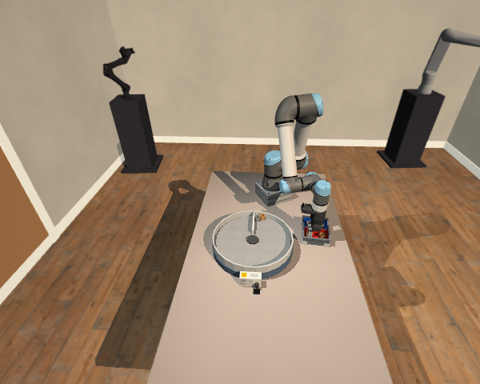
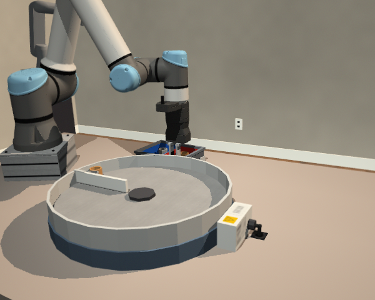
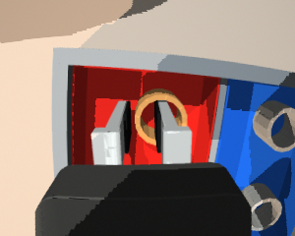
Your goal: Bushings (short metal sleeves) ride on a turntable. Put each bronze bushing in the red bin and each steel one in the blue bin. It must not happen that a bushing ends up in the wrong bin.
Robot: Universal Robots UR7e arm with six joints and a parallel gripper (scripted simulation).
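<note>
Right now the bin is 40 mm behind my hand, 40 mm to the left of it and 10 mm below it. Also, from my hand: round turntable (60 mm ahead, 320 mm to the right, 10 mm above).
</note>
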